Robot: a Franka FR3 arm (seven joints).
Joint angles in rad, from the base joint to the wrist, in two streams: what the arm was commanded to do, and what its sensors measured. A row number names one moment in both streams.
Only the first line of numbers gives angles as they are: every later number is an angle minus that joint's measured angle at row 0.
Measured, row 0:
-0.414, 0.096, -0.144, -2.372, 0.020, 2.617, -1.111
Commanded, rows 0 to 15:
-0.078, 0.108, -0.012, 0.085, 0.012, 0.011, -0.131
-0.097, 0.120, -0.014, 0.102, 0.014, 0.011, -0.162
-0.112, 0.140, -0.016, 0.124, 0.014, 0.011, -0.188
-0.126, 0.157, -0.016, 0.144, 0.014, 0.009, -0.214
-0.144, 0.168, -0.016, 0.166, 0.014, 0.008, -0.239
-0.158, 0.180, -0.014, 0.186, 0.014, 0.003, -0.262
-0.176, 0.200, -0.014, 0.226, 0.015, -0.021, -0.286
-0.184, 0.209, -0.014, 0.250, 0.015, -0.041, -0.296
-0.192, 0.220, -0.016, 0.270, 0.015, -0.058, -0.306
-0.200, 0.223, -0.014, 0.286, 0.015, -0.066, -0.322
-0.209, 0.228, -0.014, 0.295, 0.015, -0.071, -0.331
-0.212, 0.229, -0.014, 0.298, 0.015, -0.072, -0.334
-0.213, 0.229, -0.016, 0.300, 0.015, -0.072, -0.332
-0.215, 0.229, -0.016, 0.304, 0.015, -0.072, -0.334
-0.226, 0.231, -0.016, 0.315, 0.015, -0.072, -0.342
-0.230, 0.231, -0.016, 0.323, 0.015, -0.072, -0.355
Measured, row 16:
-0.199, 0.198, -0.023, 0.275, 0.000, -0.044, -0.311
